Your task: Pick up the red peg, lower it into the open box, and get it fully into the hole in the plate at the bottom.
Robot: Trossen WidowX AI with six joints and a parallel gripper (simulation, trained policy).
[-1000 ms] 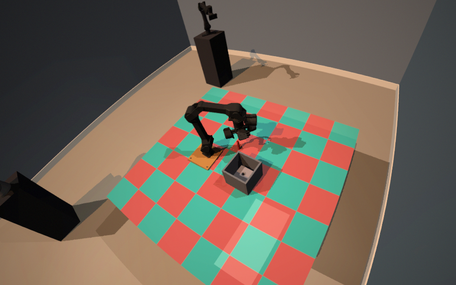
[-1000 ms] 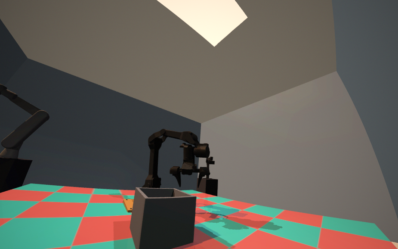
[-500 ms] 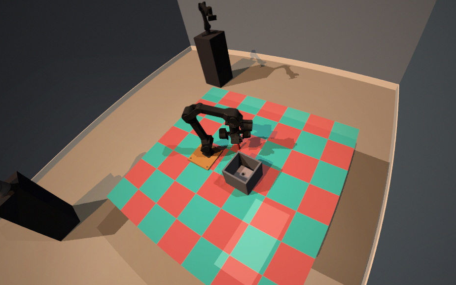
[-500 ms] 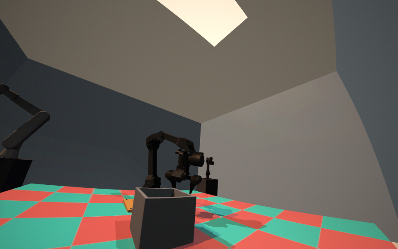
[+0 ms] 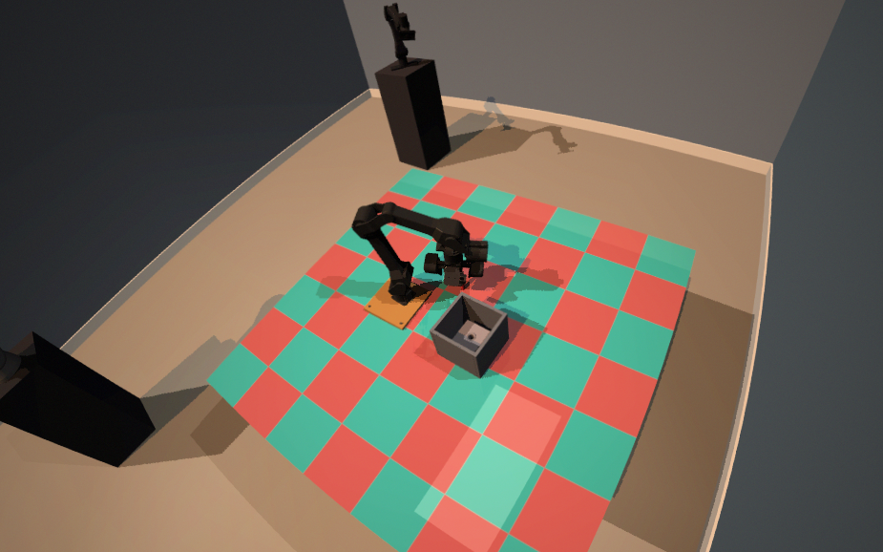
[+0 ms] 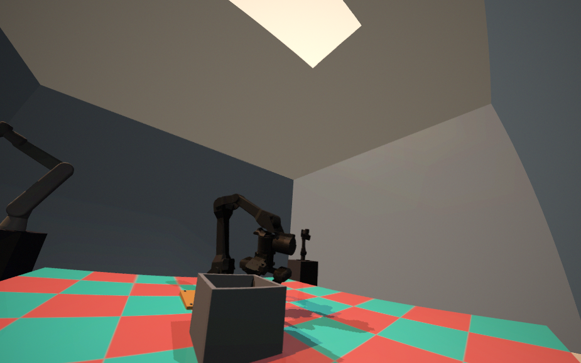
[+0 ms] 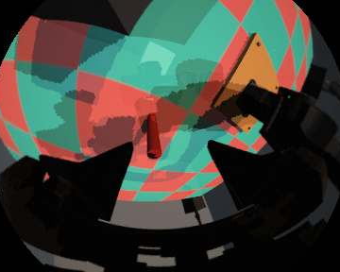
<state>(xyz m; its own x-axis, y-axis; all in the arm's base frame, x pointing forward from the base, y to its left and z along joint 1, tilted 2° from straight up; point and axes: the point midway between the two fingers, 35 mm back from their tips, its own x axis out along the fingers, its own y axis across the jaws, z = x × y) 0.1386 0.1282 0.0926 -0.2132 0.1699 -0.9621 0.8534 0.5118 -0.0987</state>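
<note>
Right now the red peg is 20 mm ahead of my gripper tip, 10 mm to the left of it and 20 mm below it. The rest, counted from my gripper tip: light grey plate 180 mm ahead, 160 mm to the right, 20 mm below.
</note>
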